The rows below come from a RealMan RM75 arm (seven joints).
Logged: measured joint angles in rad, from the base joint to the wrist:
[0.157 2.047 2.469 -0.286 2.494 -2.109 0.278]
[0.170 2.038 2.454 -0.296 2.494 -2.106 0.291]
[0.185 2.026 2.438 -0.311 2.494 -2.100 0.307]
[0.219 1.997 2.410 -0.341 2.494 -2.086 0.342]
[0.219 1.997 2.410 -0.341 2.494 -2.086 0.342]
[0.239 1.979 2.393 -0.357 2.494 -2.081 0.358]
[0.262 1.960 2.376 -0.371 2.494 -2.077 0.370]
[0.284 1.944 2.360 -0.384 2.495 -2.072 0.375]
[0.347 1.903 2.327 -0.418 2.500 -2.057 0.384]
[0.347 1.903 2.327 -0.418 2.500 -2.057 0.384]
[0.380 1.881 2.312 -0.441 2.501 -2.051 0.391]
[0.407 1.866 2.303 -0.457 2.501 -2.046 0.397]
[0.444 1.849 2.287 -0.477 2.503 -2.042 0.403]
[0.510 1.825 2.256 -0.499 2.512 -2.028 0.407]
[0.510 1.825 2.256 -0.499 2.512 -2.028 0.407]
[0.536 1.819 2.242 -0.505 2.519 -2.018 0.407]
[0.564 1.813 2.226 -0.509 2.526 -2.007 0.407]
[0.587 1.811 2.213 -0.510 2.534 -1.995 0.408]
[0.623 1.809 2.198 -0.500 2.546 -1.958 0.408]
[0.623 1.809 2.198 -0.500 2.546 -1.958 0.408]
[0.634 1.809 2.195 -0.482 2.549 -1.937 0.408]
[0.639 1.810 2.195 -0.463 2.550 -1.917 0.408]
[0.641 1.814 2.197 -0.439 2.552 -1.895 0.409]
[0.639 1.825 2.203 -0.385 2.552 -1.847 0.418]
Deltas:
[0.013 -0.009 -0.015 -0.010 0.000 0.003 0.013]
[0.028 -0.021 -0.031 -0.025 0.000 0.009 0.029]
[0.062 -0.050 -0.059 -0.055 0.000 0.023 0.064]
[0.062 -0.050 -0.059 -0.055 0.000 0.023 0.064]
[0.082 -0.068 -0.076 -0.071 0.000 0.028 0.080]
[0.105 -0.087 -0.093 -0.085 0.000 0.032 0.092]
[0.127 -0.103 -0.109 -0.098 0.001 0.037 0.097]
[0.190 -0.144 -0.142 -0.132 0.006 0.052 0.106]
[0.190 -0.144 -0.142 -0.132 0.006 0.052 0.106]
[0.223 -0.166 -0.157 -0.155 0.007 0.058 0.113]
[0.250 -0.181 -0.166 -0.171 0.007 0.063 0.119]
[0.287 -0.198 -0.182 -0.191 0.009 0.067 0.125]
[0.353 -0.222 -0.213 -0.213 0.018 0.081 0.129]
[0.353 -0.222 -0.213 -0.213 0.018 0.081 0.129]
[0.379 -0.228 -0.227 -0.219 0.025 0.091 0.129]
[0.407 -0.234 -0.243 -0.223 0.032 0.102 0.129]
[0.430 -0.236 -0.256 -0.224 0.040 0.114 0.130]
[0.466 -0.238 -0.271 -0.214 0.052 0.151 0.130]
[0.466 -0.238 -0.271 -0.214 0.052 0.151 0.130]
[0.477 -0.238 -0.274 -0.196 0.055 0.172 0.130]
[0.482 -0.237 -0.274 -0.177 0.056 0.192 0.130]
[0.484 -0.233 -0.272 -0.153 0.058 0.214 0.131]
[0.482 -0.222 -0.266 -0.099 0.058 0.262 0.140]

